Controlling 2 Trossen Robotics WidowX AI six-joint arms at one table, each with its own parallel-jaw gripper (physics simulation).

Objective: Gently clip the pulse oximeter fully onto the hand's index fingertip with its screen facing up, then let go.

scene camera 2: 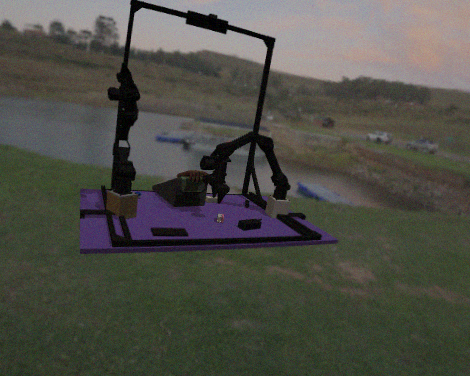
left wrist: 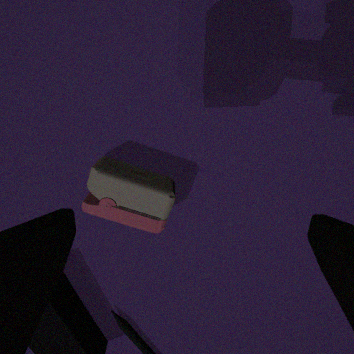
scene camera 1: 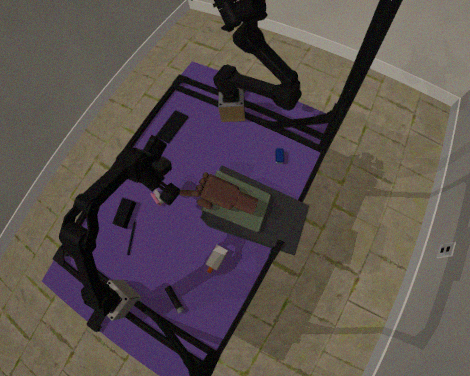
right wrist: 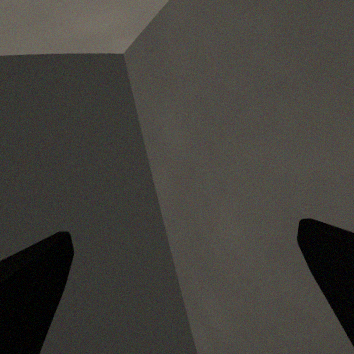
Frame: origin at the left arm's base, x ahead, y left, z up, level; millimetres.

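Where they show: left gripper, between the fingertips: [scene camera 2: 216, 200] [left wrist: 194, 223] [scene camera 1: 161, 190]; right gripper, between the fingertips: [scene camera 2: 125, 68] [right wrist: 186, 236]; left arm's base, origin of its link: [scene camera 2: 279, 198] [scene camera 1: 110, 300]; right arm's base, origin of its link: [scene camera 2: 122, 192] [scene camera 1: 231, 95].
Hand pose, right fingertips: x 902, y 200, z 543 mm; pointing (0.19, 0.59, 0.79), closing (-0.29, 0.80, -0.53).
Each offset is from my right fingertips to the top centre of the thing. "spot": to the spot under its first point.
The pulse oximeter @[dx -522, dy -61, dz -617 mm] [scene camera 1: 157, 197] [scene camera 2: 220, 218] [left wrist: 131, 198], white with a pink half, lies on its side on the purple table; its screen cannot be made out. The brown hand [scene camera 1: 219, 192] [scene camera 2: 193, 175] rests on a green pad on a dark wedge, its index finger [scene camera 1: 188, 193] reaching out to the left in scene camera 1. My left gripper [left wrist: 194, 223] is open and empty above the table, with the oximeter below it, nearer the left-hand finger in the left wrist view. My right gripper [right wrist: 186, 236] is open and empty, raised far from the table, facing a wall.
A black box @[dx -653, dy +11, dz -613 mm] [scene camera 1: 124, 213] [scene camera 2: 249, 224] and a thin dark pen @[dx -706, dy -73, dz -639 mm] [scene camera 1: 131, 239] [left wrist: 131, 331] lie near the oximeter. A dark slab @[dx -245, dy +112, dz -640 mm] [scene camera 1: 172, 126] [scene camera 2: 170, 232], a white box @[dx -573, dy -388, dz -620 mm] [scene camera 1: 216, 257], a dark cylinder @[dx -774, dy -355, dz -621 mm] [scene camera 1: 173, 298] and a blue item @[dx -111, dy -348, dz -616 mm] [scene camera 1: 279, 155] lie farther off. The dark wedge @[spot: dx -309, dy -522, dz -603 mm] [scene camera 1: 290, 220] bears the hand.
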